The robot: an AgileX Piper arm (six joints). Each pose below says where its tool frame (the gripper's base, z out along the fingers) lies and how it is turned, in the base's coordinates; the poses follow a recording.
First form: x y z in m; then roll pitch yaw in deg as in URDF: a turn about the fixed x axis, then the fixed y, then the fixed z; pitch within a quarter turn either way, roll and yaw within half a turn.
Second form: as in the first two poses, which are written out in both.
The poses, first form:
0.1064, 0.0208, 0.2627, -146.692, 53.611, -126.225
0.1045, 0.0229, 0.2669, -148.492, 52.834, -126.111
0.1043, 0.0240, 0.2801, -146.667, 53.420, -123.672
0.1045, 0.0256, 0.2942, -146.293, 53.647, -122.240
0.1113, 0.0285, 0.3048, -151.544, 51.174, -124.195
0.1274, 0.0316, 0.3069, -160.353, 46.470, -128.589
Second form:
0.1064, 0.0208, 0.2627, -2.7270, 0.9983, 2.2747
0.1045, 0.0229, 0.2669, -2.7042, 0.9660, 2.2474
0.1043, 0.0240, 0.2801, -2.6704, 0.9778, 2.2034
0.1045, 0.0256, 0.2942, -2.6396, 0.9734, 2.1678
0.1113, 0.0285, 0.3048, -2.6449, 0.8932, 2.1676
0.1274, 0.0316, 0.3069, -2.6783, 0.7597, 2.2049

